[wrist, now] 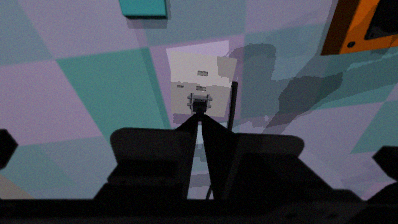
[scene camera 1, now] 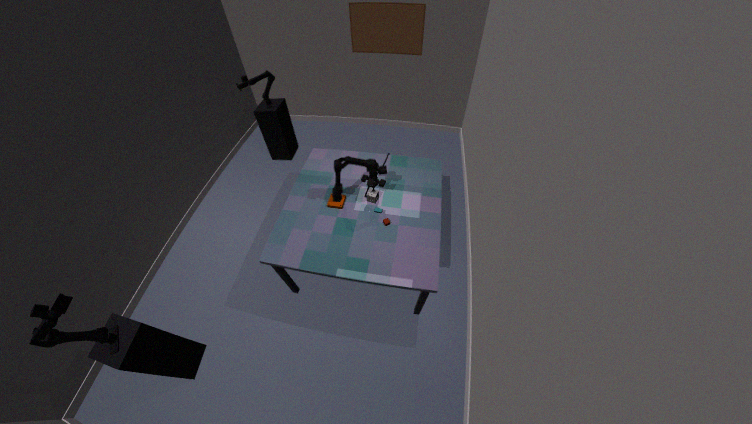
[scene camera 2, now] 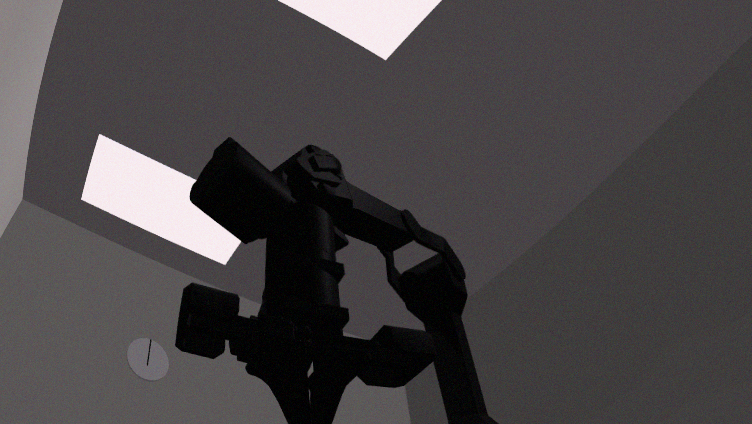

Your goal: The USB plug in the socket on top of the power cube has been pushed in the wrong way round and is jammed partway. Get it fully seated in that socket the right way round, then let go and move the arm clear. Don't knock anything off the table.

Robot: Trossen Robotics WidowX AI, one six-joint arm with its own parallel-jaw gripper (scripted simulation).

The pictures show: the gripper and a white power cube.
